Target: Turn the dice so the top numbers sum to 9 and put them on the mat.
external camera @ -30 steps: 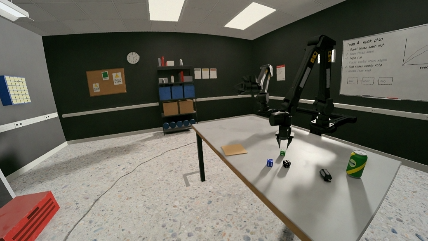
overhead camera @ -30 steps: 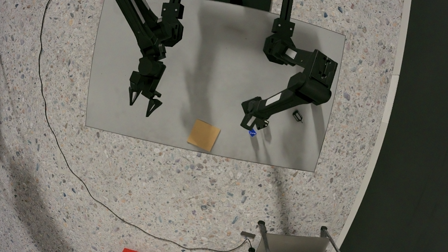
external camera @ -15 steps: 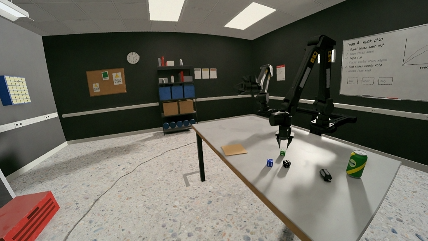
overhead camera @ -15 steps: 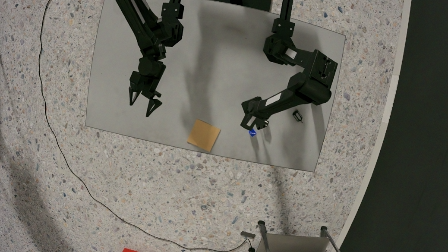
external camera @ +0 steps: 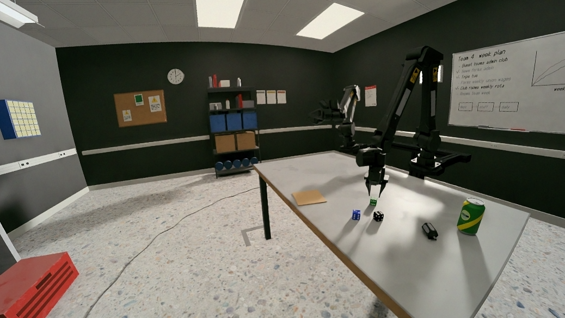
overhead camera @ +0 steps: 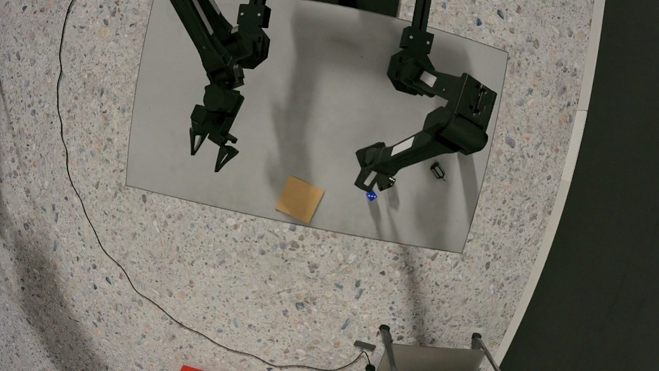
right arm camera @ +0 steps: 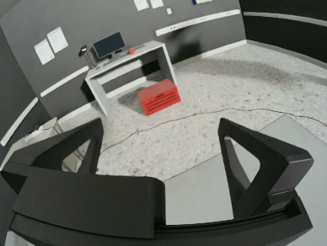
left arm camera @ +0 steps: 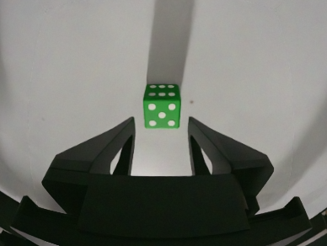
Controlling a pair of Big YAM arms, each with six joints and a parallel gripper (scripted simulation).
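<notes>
My left gripper is now 30 mm above the green die. The rest, counted from my left hand: black die 90 mm ahead, 90 mm to the left, 30 mm below; then blue die 150 mm ahead, 40 mm to the left, 30 mm below; then brown square mat 220 mm ahead, 220 mm to the right, 40 mm below.
</notes>
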